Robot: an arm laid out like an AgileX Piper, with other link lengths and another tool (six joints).
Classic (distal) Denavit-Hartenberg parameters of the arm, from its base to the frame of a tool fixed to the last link. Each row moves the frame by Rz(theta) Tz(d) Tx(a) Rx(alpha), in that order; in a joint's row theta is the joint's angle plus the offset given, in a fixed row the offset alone. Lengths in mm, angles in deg.
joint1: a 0  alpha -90  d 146.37  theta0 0
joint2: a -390.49  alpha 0  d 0  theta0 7.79
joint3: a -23.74  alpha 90  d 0  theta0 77.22
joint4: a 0  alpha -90  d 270.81  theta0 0
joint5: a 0  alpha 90  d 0  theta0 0
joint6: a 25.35  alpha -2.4  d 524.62  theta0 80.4
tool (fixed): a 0  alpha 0  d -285.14  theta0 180
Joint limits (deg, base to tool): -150..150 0..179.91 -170..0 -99.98..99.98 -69.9..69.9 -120..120
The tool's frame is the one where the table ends.
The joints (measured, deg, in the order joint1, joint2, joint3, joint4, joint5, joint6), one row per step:
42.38, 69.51, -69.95, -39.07, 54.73, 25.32
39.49, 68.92, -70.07, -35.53, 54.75, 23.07
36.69, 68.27, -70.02, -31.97, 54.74, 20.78
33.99, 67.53, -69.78, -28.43, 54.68, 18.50
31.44, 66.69, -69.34, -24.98, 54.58, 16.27
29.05, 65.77, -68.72, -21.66, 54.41, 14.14
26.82, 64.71, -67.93, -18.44, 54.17, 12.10
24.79, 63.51, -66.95, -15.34, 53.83, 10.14
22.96, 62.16, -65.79, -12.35, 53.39, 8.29
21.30, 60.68, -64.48, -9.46, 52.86, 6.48
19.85, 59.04, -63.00, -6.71, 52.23, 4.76
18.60, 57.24, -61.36, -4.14, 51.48, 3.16
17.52, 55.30, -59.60, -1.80, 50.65, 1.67
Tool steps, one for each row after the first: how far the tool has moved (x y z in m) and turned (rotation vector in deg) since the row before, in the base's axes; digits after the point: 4 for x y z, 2 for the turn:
-0.0017, -0.0100, -0.0023, 1.30, 1.68, -1.22
-0.0027, -0.0089, -0.0025, 1.35, 1.60, -1.00
-0.0037, -0.0078, -0.0027, 1.41, 1.47, -0.80
-0.0047, -0.0068, -0.0028, 1.44, 1.32, -0.61
-0.0054, -0.0057, -0.0027, 1.47, 1.13, -0.46
-0.0062, -0.0047, -0.0024, 1.54, 0.90, -0.32
-0.0070, -0.0036, -0.0023, 1.56, 0.66, -0.15
-0.0077, -0.0026, -0.0021, 1.61, 0.43, -0.02
-0.0083, -0.0017, -0.0020, 1.60, 0.20, 0.12
-0.0089, -0.0009, -0.0019, 1.58, -0.04, 0.24
-0.0094, -0.0004, -0.0019, 1.54, -0.30, 0.31
-0.0097, -0.0002, -0.0019, 1.43, -0.53, 0.33

